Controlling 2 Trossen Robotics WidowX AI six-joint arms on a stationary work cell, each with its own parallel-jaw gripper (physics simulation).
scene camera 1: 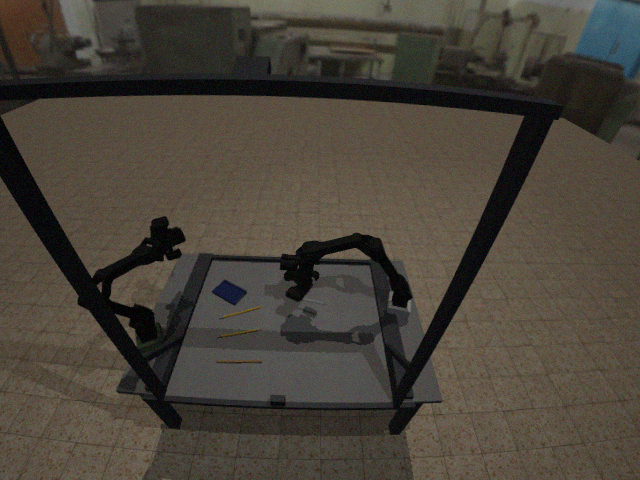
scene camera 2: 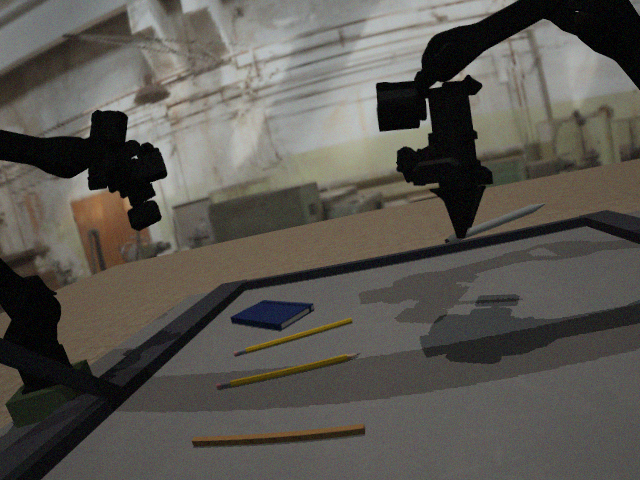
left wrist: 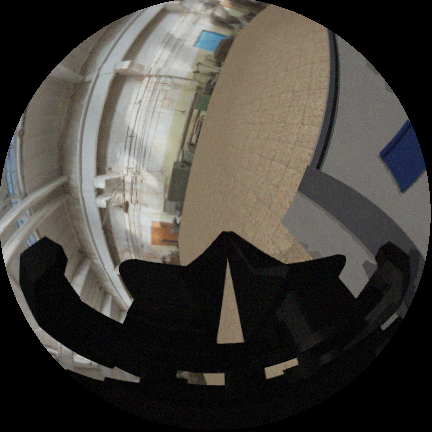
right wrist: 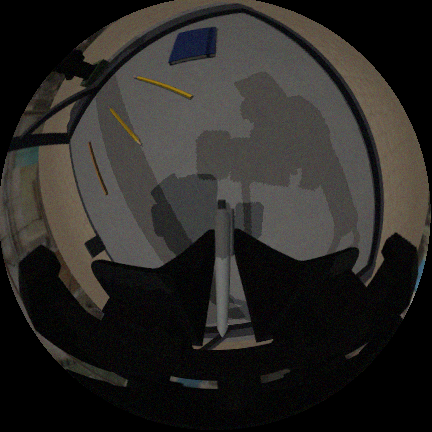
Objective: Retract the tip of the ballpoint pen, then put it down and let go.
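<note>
Shut and holding nothing, the left gripper point(scene camera 2: 153, 194) point(left wrist: 226, 236) shows in scene camera 2 and in the left wrist view. The right gripper point(scene camera 2: 463, 237) point(right wrist: 223, 234) is in the scene as well. There is also a ballpoint pen point(right wrist: 223, 222), and in the left wrist view the pen is out of frame.
</note>
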